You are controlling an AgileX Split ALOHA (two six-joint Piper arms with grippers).
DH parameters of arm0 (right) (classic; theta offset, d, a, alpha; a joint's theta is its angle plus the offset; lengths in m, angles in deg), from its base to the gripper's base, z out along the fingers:
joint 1: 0 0.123 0 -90
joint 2: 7.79 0 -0.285 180
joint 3: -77.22 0 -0.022 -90
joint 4: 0 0.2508 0 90
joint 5: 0 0 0.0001 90
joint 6: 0 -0.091 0 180
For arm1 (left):
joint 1: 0 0.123 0 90
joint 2: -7.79 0 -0.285 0
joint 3: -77.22 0 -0.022 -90
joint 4: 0 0.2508 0 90
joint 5: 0 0 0.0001 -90
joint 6: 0 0.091 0 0
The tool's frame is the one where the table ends.
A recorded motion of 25 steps. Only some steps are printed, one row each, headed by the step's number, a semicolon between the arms.
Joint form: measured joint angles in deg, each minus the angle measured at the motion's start. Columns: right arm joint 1, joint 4, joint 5, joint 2, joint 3, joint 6; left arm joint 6, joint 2, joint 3, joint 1, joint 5, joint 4.
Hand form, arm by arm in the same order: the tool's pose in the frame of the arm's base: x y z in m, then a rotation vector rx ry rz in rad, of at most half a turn. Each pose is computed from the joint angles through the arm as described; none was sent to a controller.
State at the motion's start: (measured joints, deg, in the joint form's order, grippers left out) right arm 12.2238 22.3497 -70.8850 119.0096 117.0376 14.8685; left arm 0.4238 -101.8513 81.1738 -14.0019 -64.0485 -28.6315
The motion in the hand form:
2: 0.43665 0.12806 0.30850 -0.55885 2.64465 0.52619; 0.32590 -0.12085 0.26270 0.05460 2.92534 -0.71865
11: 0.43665 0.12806 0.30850 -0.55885 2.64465 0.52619; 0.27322 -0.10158 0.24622 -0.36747 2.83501 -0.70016
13: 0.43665 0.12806 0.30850 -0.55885 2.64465 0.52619; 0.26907 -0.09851 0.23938 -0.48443 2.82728 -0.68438
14: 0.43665 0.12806 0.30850 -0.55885 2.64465 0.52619; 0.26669 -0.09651 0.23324 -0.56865 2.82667 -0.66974
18: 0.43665 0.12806 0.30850 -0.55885 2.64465 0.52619; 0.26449 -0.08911 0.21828 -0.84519 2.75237 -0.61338
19: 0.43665 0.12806 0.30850 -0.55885 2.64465 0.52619; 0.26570 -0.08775 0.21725 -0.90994 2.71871 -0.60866
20: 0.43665 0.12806 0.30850 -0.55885 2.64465 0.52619; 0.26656 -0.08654 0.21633 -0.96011 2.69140 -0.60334
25: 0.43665 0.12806 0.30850 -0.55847 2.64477 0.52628; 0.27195 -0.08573 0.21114 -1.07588 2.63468 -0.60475
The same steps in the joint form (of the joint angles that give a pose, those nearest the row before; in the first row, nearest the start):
2: 0.00 0.00 0.00 0.00 0.00 0.00; -0.83 3.50 -5.24 0.00 2.57 -0.06
11: 0.00 0.00 0.00 0.00 0.00 0.00; -13.18 15.55 -23.89 0.00 16.02 0.00
13: 0.00 0.00 0.00 0.00 0.00 0.00; -17.67 16.14 -26.04 0.00 17.98 0.95
14: 0.00 0.00 0.00 0.00 0.00 0.00; -20.96 16.20 -27.43 0.00 19.13 1.72
18: 0.00 0.00 0.00 0.00 0.00 0.00; -33.33 16.26 -30.93 0.00 24.76 5.72
19: 0.00 0.00 0.00 0.00 0.00 0.00; -36.60 16.26 -31.24 0.00 26.18 6.74
20: 0.00 0.00 0.00 0.00 0.00 0.00; -39.32 16.25 -31.49 0.00 27.28 7.72
25: 0.00 0.00 0.00 0.00 0.00 -0.02; -44.68 15.07 -31.61 0.00 29.90 8.77

